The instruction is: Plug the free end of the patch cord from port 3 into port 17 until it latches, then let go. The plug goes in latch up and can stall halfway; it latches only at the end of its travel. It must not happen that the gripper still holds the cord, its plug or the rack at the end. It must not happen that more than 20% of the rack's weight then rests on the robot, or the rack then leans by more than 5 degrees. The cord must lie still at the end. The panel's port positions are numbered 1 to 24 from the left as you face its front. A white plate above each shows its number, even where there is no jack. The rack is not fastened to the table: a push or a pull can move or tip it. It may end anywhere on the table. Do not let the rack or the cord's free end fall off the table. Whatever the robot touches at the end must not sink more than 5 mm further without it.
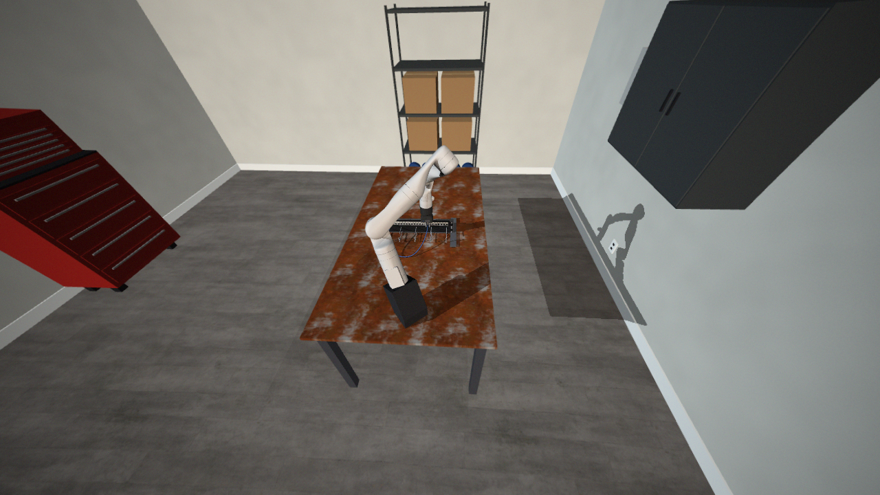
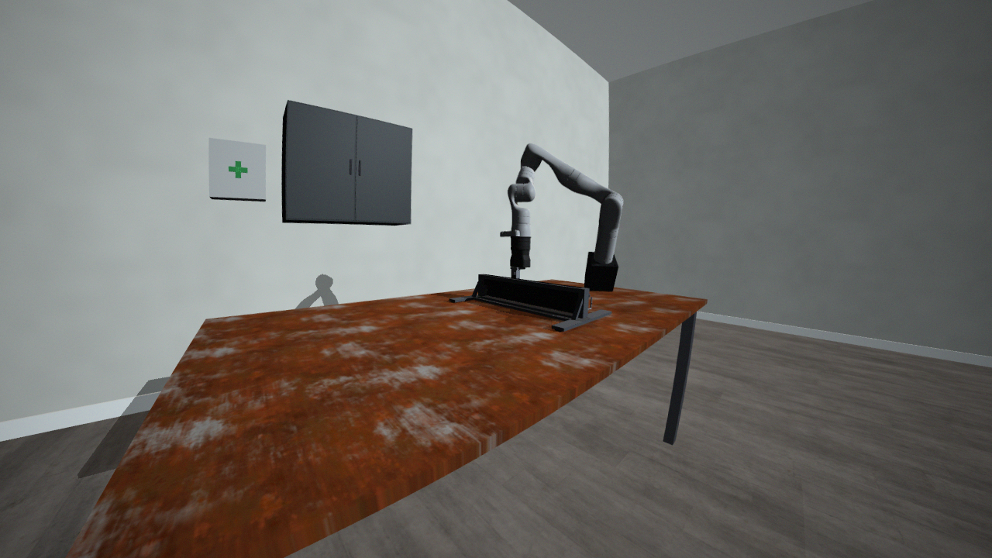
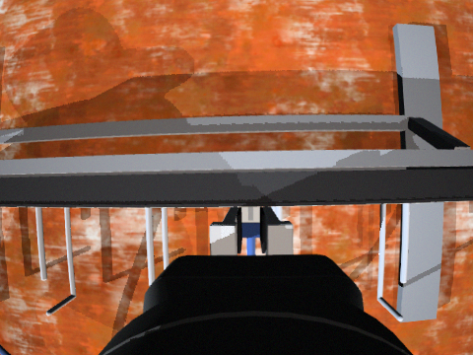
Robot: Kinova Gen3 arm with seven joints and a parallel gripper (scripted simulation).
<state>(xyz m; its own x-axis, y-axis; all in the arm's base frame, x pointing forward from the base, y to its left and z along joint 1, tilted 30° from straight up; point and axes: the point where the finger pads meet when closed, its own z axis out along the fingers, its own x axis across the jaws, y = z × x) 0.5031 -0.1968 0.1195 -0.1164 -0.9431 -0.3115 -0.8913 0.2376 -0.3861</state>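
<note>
The plug lies 1 cm ahead of my hand and 1 cm below it.
</note>
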